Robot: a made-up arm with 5 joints. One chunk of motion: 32 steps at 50 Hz.
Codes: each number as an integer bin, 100 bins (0 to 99) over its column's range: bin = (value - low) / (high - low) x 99, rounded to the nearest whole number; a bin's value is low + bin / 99 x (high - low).
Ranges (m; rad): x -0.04..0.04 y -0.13..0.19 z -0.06..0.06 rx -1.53..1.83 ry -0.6..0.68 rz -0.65..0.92
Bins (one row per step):
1: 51 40 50 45 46 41
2: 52 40 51 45 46 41
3: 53 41 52 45 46 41
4: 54 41 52 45 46 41
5: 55 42 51 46 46 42
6: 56 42 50 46 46 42
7: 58 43 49 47 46 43
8: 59 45 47 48 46 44
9: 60 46 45 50 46 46
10: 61 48 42 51 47 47
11: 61 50 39 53 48 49
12: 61 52 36 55 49 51
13: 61 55 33 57 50 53
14: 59 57 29 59 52 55
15: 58 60 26 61 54 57
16: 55 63 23 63 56 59
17: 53 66 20 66 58 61
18: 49 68 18 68 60 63
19: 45 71 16 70 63 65
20: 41 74 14 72 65 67
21: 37 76 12 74 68 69
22: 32 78 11 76 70 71
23: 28 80 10 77 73 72
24: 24 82 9 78 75 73
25: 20 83 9 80 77 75
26: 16 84 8 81 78 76
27: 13 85 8 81 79 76
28: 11 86 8 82 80 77
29: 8 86 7 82 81 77
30: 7 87 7 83 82 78
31: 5 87 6 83 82 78
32: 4 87 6 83 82 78
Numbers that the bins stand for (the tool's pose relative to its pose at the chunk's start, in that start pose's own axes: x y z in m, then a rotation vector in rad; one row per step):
1: 0.0012 -0.0007 0.0006 -0.0027 -0.0053 0.0002
2: 0.0020 -0.0007 0.0018 -0.0027 -0.0053 0.0002
3: 0.0028 0.0025 0.0030 -0.0027 -0.0053 0.0002
4: 0.0036 0.0025 0.0030 -0.0027 -0.0053 0.0002
5: 0.0044 0.0058 0.0018 0.0312 -0.0053 0.0161
6: 0.0053 0.0058 0.0006 0.0312 -0.0053 0.0161
7: 0.0069 0.0090 -0.0006 0.0652 -0.0053 0.0319
8: 0.0077 0.0155 -0.0030 0.0991 -0.0053 0.0478
9: 0.0085 0.0187 -0.0055 0.1670 -0.0053 0.0795
10: 0.0093 0.0252 -0.0091 0.2009 0.0077 0.0954
11: 0.0093 0.0316 -0.0127 0.2688 0.0206 0.1271
12: 0.0093 0.0381 -0.0164 0.3367 0.0335 0.1588
13: 0.0093 0.0478 -0.0200 0.4045 0.0465 0.1905
14: 0.0077 0.0542 -0.0248 0.4724 0.0723 0.2222
15: 0.0069 0.0639 -0.0285 0.5403 0.0982 0.2539
16: 0.0044 0.0736 -0.0321 0.6082 0.1240 0.2857
17: 0.0028 0.0833 -0.0358 0.7100 0.1499 0.3174
18: -0.0004 0.0898 -0.0382 0.7779 0.1758 0.3491
19: -0.0036 0.0995 -0.0406 0.8458 0.2145 0.3808
20: -0.0069 0.1092 -0.0430 0.9136 0.2404 0.4125
21: -0.0101 0.1157 -0.0455 0.9815 0.2792 0.4442
22: -0.0141 0.1221 -0.0467 1.0494 0.3051 0.4760
23: -0.0174 0.1286 -0.0479 1.0833 0.3438 0.4918
24: -0.0206 0.1351 -0.0491 1.1173 0.3697 0.5077
25: -0.0238 0.1383 -0.0491 1.1852 0.3956 0.5394
26: -0.0271 0.1415 -0.0503 1.2191 0.4085 0.5553
27: -0.0295 0.1447 -0.0503 1.2191 0.4214 0.5553
28: -0.0311 0.1480 -0.0503 1.2530 0.4343 0.5711
29: -0.0335 0.1480 -0.0515 1.2530 0.4473 0.5711
30: -0.0343 0.1512 -0.0515 1.2870 0.4602 0.5870
31: -0.0360 0.1512 -0.0527 1.2870 0.4602 0.5870
32: -0.0368 0.1512 -0.0527 1.2870 0.4602 0.5870

